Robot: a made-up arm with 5 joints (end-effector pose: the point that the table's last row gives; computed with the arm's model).
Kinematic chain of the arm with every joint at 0, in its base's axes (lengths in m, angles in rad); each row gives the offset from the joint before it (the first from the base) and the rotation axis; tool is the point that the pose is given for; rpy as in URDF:
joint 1: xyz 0.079 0 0.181 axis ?
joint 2: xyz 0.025 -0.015 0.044 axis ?
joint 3: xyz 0.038 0 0.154 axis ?
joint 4: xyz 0.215 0 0.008 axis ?
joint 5: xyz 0.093 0.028 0 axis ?
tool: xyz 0 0 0 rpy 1.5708 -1.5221 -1.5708
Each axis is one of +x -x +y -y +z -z.
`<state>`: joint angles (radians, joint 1 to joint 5).
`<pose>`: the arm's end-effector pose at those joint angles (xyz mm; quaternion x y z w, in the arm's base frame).
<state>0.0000 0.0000 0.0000 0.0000 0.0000</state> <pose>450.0 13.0 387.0 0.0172 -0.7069 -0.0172 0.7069</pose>
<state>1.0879 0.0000 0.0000 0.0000 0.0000</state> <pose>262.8 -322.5 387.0 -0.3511 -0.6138 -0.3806 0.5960</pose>
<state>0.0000 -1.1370 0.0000 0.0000 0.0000</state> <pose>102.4 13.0 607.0 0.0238 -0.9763 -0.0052 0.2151</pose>
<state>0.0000 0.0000 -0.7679 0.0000 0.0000</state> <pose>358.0 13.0 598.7 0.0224 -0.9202 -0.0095 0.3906</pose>
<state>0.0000 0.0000 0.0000 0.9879 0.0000</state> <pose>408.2 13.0 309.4 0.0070 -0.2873 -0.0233 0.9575</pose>
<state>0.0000 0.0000 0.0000 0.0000 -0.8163</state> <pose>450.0 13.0 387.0 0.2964 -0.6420 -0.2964 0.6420</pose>
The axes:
joint 1: -z
joint 2: +y
joint 3: +y
joint 4: +y
joint 5: -x

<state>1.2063 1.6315 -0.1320 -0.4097 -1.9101</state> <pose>177.7 -222.2 -118.6 -0.0875 0.2215 0.9712 0.0114</pose>
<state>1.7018 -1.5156 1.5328 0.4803 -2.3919</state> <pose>69.7 -170.4 231.4 -0.1846 0.4768 0.7541 0.4123</pose>
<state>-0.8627 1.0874 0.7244 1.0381 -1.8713</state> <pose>99.3 43.7 25.5 -0.5873 0.1065 -0.4047 0.6928</pose>
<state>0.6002 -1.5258 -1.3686 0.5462 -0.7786</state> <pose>-246.0 238.2 381.0 -0.1049 0.9194 -0.2481 0.2865</pose>
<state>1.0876 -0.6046 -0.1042 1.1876 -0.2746</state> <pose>187.7 -179.3 476.5 -0.1936 -0.4818 -0.5541 0.6506</pose>
